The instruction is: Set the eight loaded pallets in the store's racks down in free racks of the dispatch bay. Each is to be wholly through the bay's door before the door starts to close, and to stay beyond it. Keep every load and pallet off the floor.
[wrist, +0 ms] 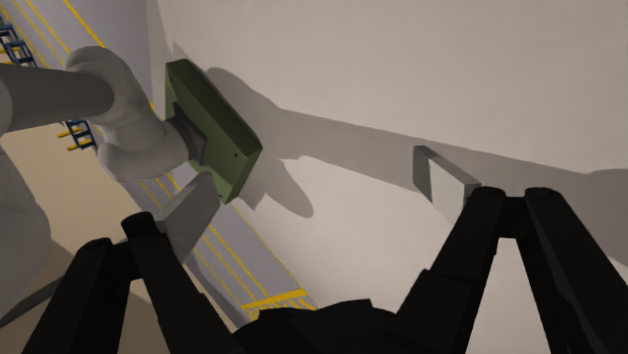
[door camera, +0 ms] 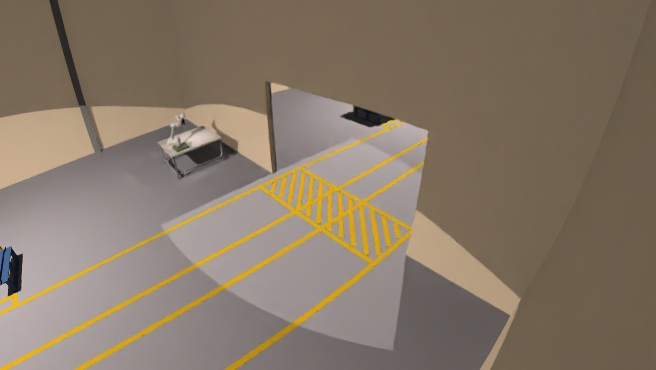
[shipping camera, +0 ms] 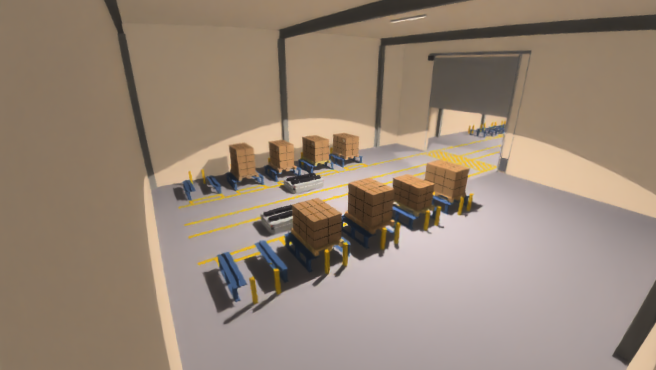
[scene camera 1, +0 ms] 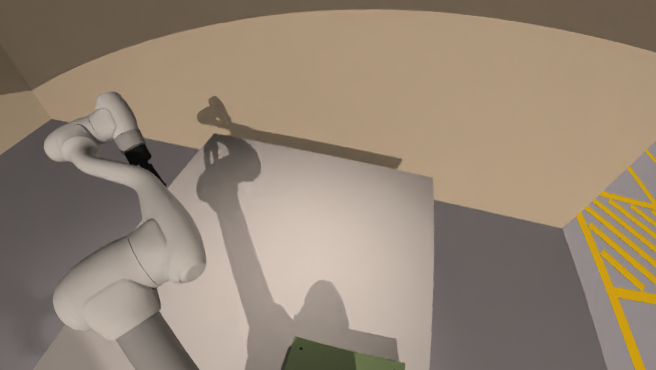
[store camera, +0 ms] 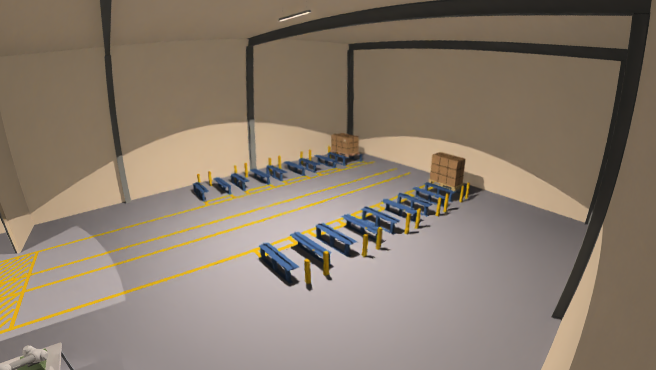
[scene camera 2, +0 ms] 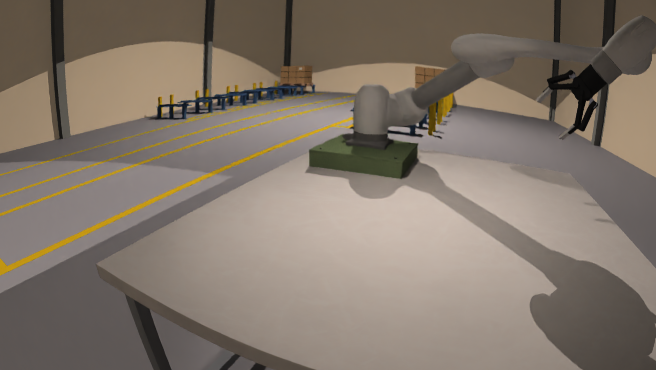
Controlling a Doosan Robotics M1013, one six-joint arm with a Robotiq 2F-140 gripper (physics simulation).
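Pixels of known places: gripper, fingertip midpoint: (wrist: 313,177) (door camera: 183,126) (scene camera 2: 549,119); arm's base at its link origin: (wrist: 189,135) (door camera: 178,146) (scene camera 2: 370,143).
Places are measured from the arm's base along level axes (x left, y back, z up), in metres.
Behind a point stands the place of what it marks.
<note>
In the store camera view, one loaded pallet with brown cartons (store camera: 345,145) @[y 11.954, x -6.379, z 0.074 m] sits at the far end of the left rack row, and another loaded pallet (store camera: 447,171) @[y 11.949, x -0.940, z 0.174 m] at the far end of the right row. In the shipping camera view, several loaded pallets stand on blue racks in two rows, among them a front one (shipping camera: 317,225) @[y -12.534, x -0.689, z 0.263 m] and a back one (shipping camera: 242,162) @[y -12.387, x -6.404, z 0.210 m]. Each row's end farthest from the door has a free rack, with rails (shipping camera: 231,275) @[y -14.450, x -0.993, z -0.472 m] (shipping camera: 214,184) @[y -13.514, x -6.498, z -0.477 m]. The door's grey curtain (shipping camera: 472,85) @[y -1.935, x -3.817, z 2.946 m] hangs above an open gap. My gripper (scene camera 2: 551,119) @[y -0.460, x 0.729, z 0.264 m] (wrist: 313,177) @[y -0.460, x 0.729, z 0.264 m] is open and empty, raised above the table.
Two low white carriers with black tops stand in the dispatch lanes, one near the back row (shipping camera: 304,183) @[y -10.623, x -4.752, z -0.492 m], one partly hidden behind front cartons (shipping camera: 276,219) @[y -12.669, x -2.702, z -0.468 m]. Yellow posts (shipping camera: 254,291) @[y -14.199, x -0.331, z -0.510 m] flank the racks. The arm's green base (scene camera 2: 362,160) @[y -0.245, x 0.041, z -0.018 m] stands on the table (scene camera 2: 280,250) @[y -0.928, x 0.063, z -0.070 m]. A hatched strip (door camera: 336,207) @[y -1.955, x -4.174, z -0.818 m] crosses the doorway.
</note>
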